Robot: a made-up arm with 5 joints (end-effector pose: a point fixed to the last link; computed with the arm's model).
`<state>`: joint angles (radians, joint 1 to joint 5).
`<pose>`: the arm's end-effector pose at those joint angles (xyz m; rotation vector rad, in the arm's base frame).
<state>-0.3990 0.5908 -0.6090 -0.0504 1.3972</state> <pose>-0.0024 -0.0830 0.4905 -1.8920 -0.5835 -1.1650</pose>
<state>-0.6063 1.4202 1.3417 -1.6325 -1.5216</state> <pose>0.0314 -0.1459 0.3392 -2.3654 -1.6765 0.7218</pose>
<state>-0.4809 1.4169 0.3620 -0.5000 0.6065</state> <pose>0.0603 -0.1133 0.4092 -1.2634 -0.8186 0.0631</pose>
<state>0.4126 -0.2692 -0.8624 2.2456 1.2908</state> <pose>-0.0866 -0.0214 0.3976 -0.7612 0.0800 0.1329</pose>
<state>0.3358 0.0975 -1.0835 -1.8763 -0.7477</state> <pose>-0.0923 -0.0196 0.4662 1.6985 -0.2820 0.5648</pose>
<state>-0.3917 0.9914 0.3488 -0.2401 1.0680</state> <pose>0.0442 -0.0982 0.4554 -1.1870 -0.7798 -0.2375</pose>
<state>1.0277 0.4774 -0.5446 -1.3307 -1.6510</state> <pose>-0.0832 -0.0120 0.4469 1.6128 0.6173 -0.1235</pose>
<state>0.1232 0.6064 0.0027 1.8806 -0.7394</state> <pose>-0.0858 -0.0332 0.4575 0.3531 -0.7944 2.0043</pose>
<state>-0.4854 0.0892 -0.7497 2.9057 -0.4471</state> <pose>-0.0629 -0.0188 0.4503 0.0681 -0.5667 0.5808</pose>
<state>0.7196 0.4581 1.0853 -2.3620 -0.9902</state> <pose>-0.0609 0.0123 0.4711 1.5008 2.2078 1.3791</pose>
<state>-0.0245 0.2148 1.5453 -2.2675 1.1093</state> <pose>-0.0768 -0.1257 0.4706 0.7048 -1.6392 -1.6782</pose>
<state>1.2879 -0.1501 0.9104 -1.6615 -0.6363</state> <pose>-0.1603 -0.0481 0.4586 0.0206 2.4794 1.6360</pose>
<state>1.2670 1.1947 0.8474 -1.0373 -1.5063</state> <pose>-0.1002 0.0629 0.3641 -0.2202 2.2174 -0.5286</pose>
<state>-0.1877 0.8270 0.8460 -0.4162 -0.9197</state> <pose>-0.0213 -0.0703 0.4063 -1.1906 -2.5712 1.3037</pose>
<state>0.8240 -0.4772 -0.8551 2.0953 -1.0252</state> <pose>-0.2051 -0.0492 0.3896 -0.1952 -2.1646 1.7991</pose>
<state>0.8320 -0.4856 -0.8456 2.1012 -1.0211</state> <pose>-0.2056 -0.0507 0.3890 -0.1802 -2.1709 1.8081</pose>
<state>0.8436 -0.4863 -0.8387 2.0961 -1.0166</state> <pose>-0.2058 -0.0518 0.3889 -0.1735 -2.1757 1.8181</pose>
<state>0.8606 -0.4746 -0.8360 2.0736 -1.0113</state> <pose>-0.2056 -0.0523 0.3894 -0.1800 -2.1781 1.8292</pose>
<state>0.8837 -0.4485 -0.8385 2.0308 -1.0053</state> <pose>-0.2048 -0.0520 0.3906 -0.2023 -2.1783 1.8414</pose>
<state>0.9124 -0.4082 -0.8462 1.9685 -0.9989</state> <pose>-0.2034 -0.0509 0.3925 -0.2407 -2.1761 1.8557</pose>
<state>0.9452 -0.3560 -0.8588 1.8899 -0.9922</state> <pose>-0.2016 -0.0488 0.3947 -0.2943 -2.1719 1.8720</pose>
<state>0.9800 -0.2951 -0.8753 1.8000 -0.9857</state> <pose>-0.1993 -0.0460 0.3971 -0.3604 -2.1660 1.8909</pose>
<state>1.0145 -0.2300 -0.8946 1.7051 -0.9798</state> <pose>-0.1968 -0.0426 0.3991 -0.4352 -2.1590 1.9116</pose>
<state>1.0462 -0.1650 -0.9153 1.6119 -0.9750</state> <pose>-0.1942 -0.0388 0.4008 -0.5136 -2.1510 1.9334</pose>
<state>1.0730 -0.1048 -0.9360 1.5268 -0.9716</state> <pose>-0.1918 -0.0350 0.4019 -0.5899 -2.1424 1.9543</pose>
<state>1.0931 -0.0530 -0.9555 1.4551 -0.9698</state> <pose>-0.1896 -0.0315 0.4026 -0.6590 -2.1328 1.9723</pose>
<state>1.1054 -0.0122 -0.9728 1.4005 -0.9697</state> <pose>-0.1877 -0.0285 0.4030 -0.7164 -2.1219 1.9860</pose>
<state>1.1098 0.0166 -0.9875 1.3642 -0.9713</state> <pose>-0.1863 -0.0261 0.4031 -0.7598 -2.1095 1.9942</pose>
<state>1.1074 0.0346 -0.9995 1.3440 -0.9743</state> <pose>-0.1851 -0.0242 0.4032 -0.7902 -2.0962 1.9972</pose>
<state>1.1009 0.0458 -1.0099 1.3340 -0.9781</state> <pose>-0.1842 -0.0227 0.4032 -0.8120 -2.0822 1.9967</pose>
